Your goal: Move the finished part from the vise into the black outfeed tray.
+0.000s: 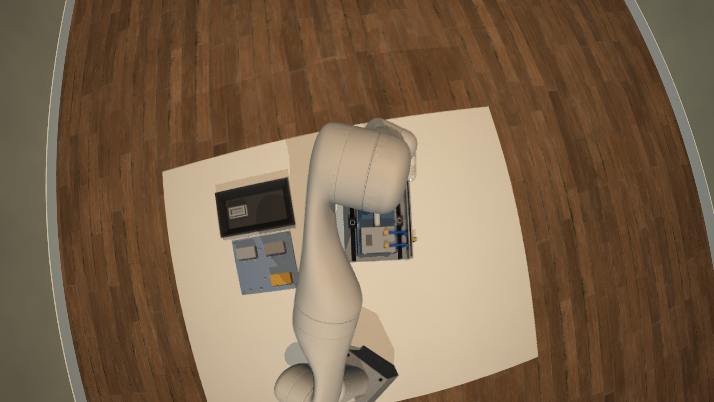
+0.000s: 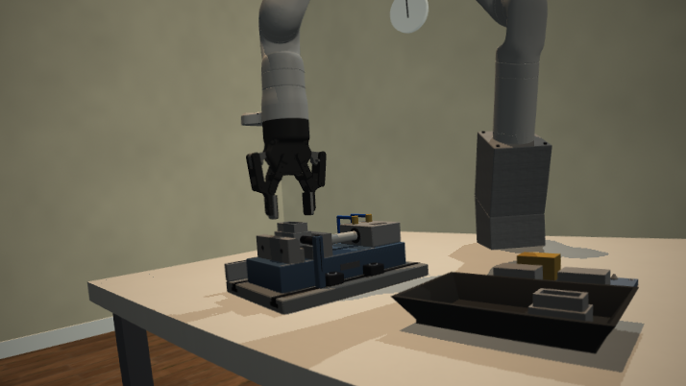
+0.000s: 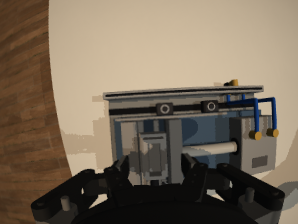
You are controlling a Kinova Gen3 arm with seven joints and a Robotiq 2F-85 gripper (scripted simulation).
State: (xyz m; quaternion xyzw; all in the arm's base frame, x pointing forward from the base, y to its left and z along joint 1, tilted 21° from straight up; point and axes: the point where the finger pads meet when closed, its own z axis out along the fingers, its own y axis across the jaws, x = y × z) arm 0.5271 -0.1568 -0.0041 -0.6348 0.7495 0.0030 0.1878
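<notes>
Now: hand 80 mm past the rod, 10 mm to the right of it and 60 mm above it. Round my hand: yellow block 230 mm behind, 310 mm to the left, 110 mm below; then fixture plate 180 mm behind, 360 mm to the left, 130 mm below; then blue vise 70 mm behind, 10 mm to the left, 100 mm below.
</notes>
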